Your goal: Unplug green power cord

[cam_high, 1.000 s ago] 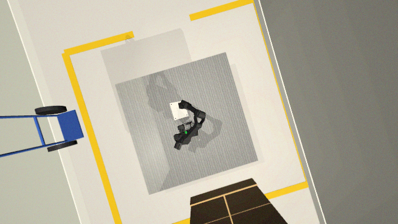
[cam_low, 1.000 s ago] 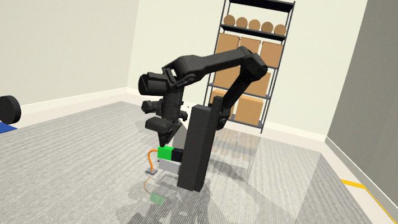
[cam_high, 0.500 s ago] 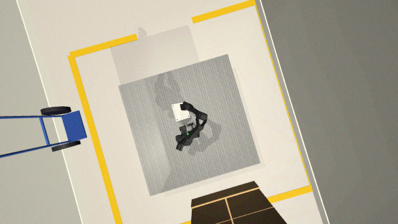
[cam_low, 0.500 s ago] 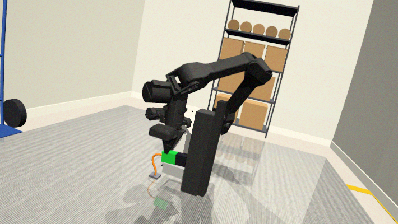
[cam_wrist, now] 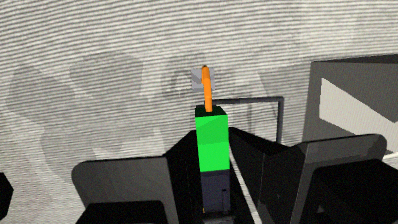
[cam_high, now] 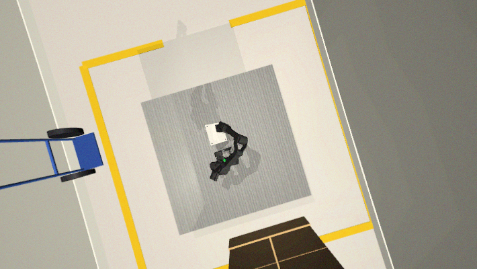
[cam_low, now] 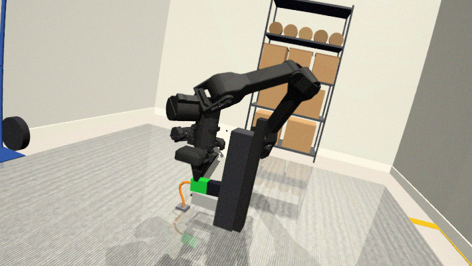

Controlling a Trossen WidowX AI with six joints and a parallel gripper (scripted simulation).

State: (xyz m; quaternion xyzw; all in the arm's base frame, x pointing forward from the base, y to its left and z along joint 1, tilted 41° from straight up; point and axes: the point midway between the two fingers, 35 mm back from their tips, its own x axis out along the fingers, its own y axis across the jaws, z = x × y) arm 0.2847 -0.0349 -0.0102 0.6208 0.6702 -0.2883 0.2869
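Right now the small grey anchor is 3 cm to the right of my gripper tip and 9 cm below it. Round my gripper tip: green plug: 3 cm to the left.
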